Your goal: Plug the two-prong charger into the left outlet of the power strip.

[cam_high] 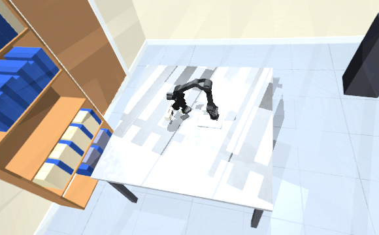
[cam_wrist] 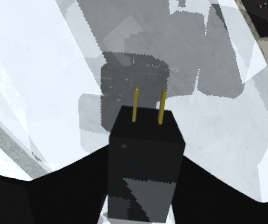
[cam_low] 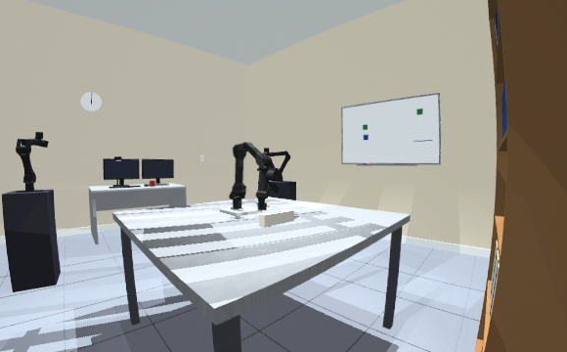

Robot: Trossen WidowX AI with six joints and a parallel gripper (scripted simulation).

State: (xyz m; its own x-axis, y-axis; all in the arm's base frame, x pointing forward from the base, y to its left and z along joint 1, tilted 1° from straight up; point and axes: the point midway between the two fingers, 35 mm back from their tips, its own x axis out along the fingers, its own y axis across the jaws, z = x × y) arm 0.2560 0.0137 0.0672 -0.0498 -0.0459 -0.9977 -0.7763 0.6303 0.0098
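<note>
My gripper tip is now 1 cm short of the black two-prong charger, 1 cm to the right of it and 1 cm below it.
</note>
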